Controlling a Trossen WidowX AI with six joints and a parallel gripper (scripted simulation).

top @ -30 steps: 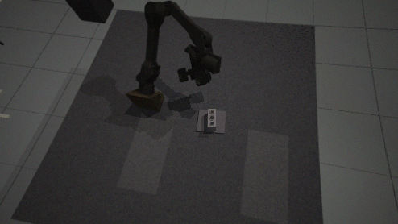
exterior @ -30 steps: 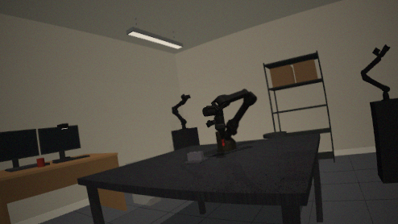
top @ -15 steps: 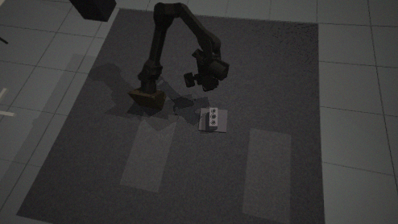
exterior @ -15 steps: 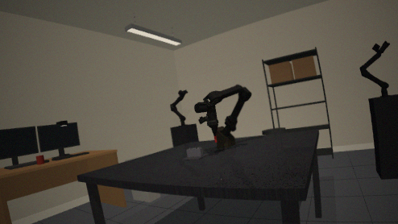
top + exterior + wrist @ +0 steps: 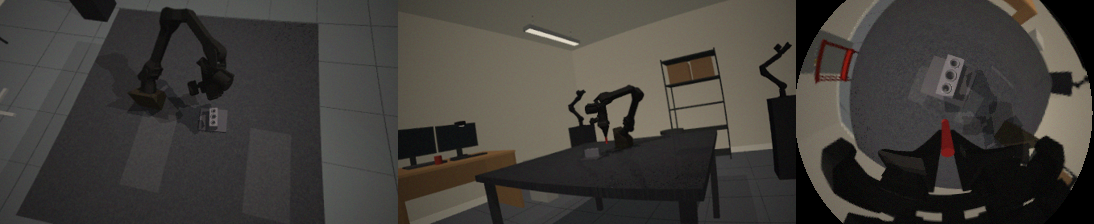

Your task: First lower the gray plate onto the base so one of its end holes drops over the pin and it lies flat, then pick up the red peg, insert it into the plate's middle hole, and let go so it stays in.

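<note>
The gray plate lies 30 mm ahead of my gripper tip, 90 mm to the right of it and 80 mm below it. Also, from my gripper tip: red peg: right at my gripper tip.
</note>
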